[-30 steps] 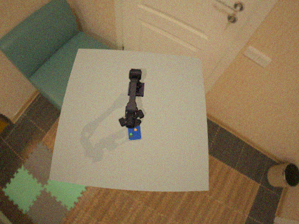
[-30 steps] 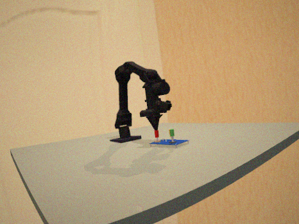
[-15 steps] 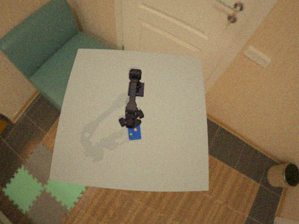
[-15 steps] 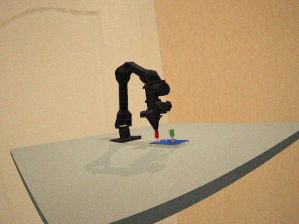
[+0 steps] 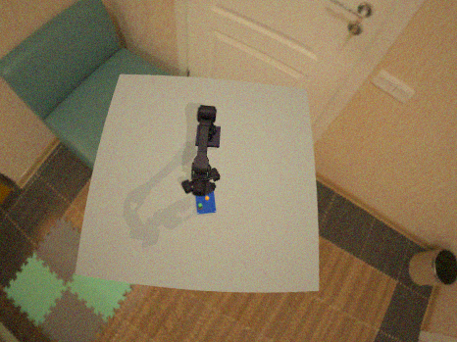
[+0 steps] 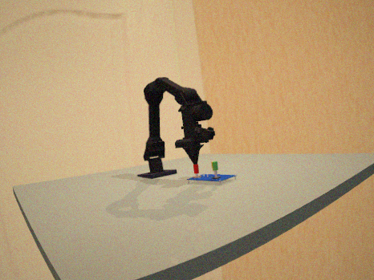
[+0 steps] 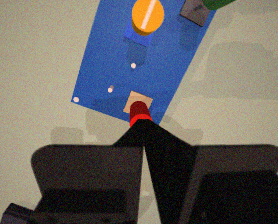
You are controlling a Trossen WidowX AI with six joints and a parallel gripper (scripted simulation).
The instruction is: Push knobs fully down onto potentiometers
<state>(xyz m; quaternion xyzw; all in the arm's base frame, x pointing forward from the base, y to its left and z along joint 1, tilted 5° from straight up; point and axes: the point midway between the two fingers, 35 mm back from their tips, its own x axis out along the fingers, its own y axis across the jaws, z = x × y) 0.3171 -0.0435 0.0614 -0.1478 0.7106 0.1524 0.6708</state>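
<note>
Right now my gripper tip is 20 mm above the red knob. Also, from my gripper tip: orange knob: 60 mm ahead, 30 mm to the left, 10 mm below.
</note>
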